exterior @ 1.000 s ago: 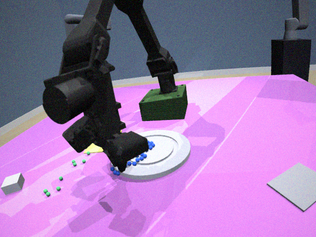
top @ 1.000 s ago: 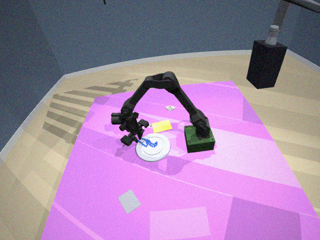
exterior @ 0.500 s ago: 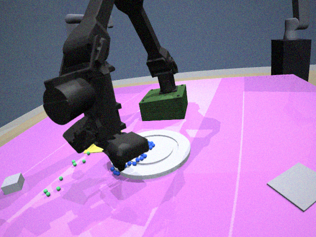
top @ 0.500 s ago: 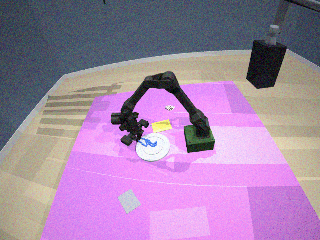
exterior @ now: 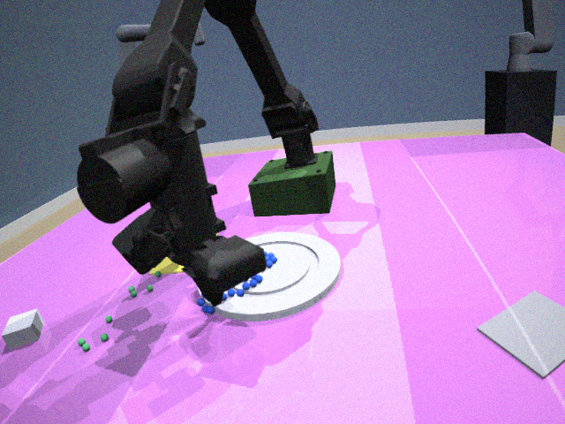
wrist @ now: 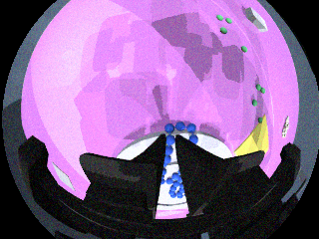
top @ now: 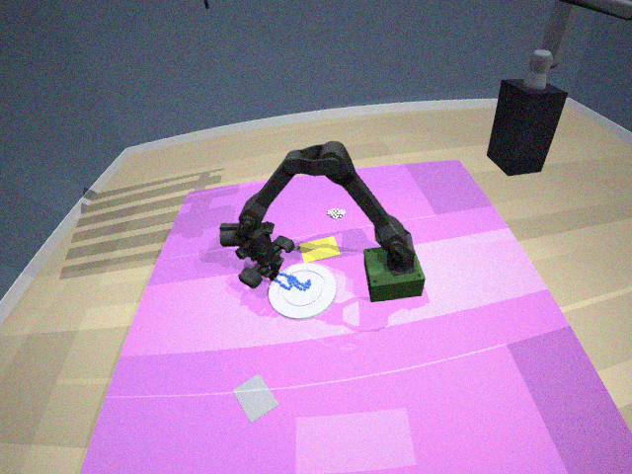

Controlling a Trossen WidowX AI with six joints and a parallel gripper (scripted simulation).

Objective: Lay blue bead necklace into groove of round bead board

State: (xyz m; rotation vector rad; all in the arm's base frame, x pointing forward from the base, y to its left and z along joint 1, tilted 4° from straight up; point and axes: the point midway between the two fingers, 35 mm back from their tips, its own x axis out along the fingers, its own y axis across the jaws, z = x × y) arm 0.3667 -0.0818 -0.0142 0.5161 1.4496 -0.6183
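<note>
The round white bead board lies 80 mm behind my gripper tip, 50 mm to the left of it and 10 mm below it. Round my gripper tip: yellow sheet 150 mm behind, 110 mm to the right, 10 mm below; then grey tile 360 mm to the left, 60 mm ahead, 10 mm below; then cube 280 mm to the right, 60 mm ahead.
</note>
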